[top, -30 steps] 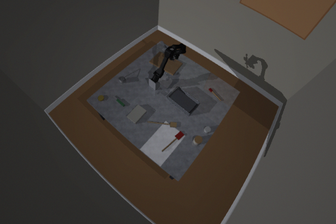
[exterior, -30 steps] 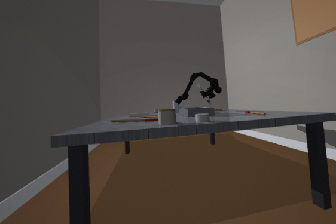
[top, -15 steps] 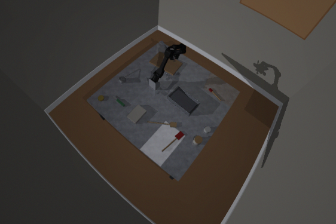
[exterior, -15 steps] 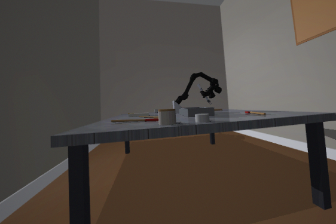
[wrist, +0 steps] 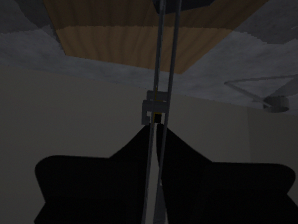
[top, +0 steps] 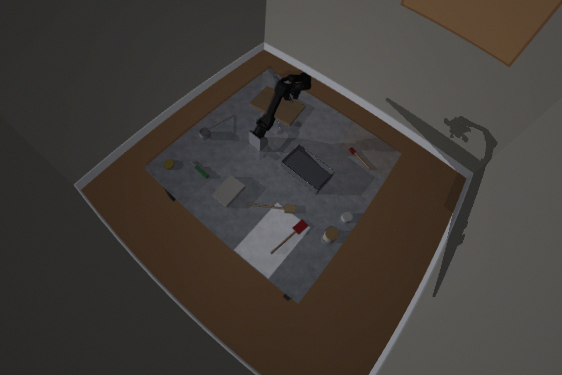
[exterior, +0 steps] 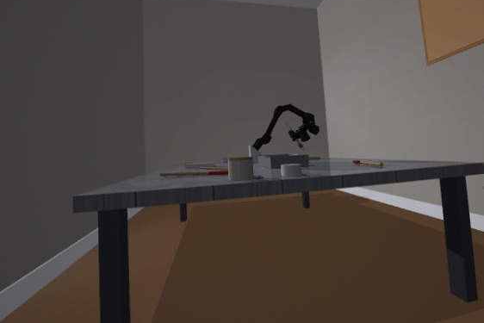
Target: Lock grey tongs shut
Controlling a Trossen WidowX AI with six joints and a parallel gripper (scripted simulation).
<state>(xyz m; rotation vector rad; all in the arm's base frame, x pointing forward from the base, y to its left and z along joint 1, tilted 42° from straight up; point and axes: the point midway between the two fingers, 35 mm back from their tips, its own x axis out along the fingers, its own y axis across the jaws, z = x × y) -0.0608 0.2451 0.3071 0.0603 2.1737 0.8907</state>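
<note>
The wooden board is 15 cm below my gripper tip. Also, from my gripper tip: green-handled tool (77 cm to the right, 15 cm below, 14 cm behind); beige block (78 cm to the right, 14 cm below, 14 cm ahead); roasting tin (47 cm ahead, 37 cm to the right, 13 cm below).
</note>
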